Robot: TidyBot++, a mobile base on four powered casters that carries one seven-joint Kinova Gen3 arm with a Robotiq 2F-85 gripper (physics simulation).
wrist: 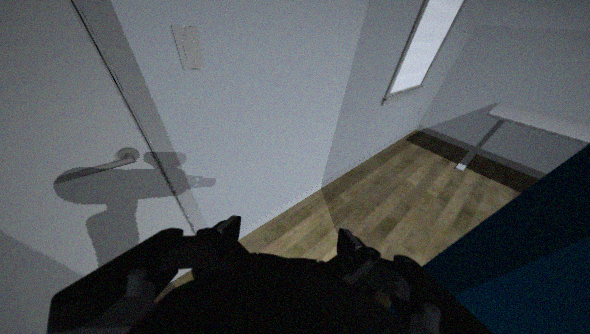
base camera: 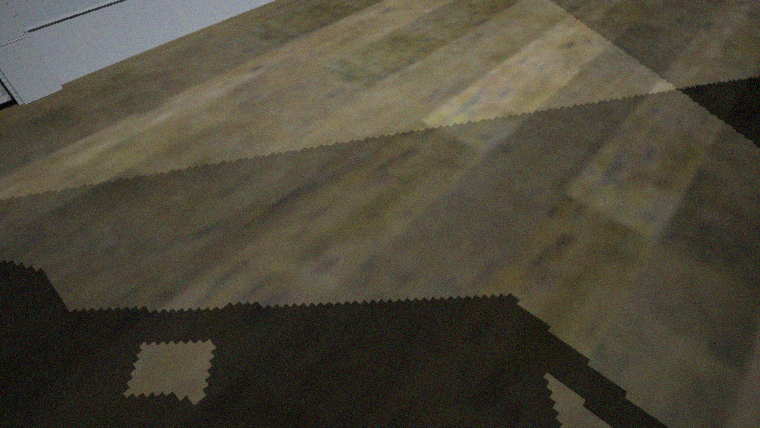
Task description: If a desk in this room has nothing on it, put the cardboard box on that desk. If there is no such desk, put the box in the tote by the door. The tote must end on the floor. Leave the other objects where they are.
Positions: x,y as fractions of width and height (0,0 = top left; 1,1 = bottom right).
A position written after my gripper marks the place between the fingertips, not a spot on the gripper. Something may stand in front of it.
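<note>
Visible: a door (wrist: 0.16,0.52) and my gripper (wrist: 0.49,0.70).
</note>
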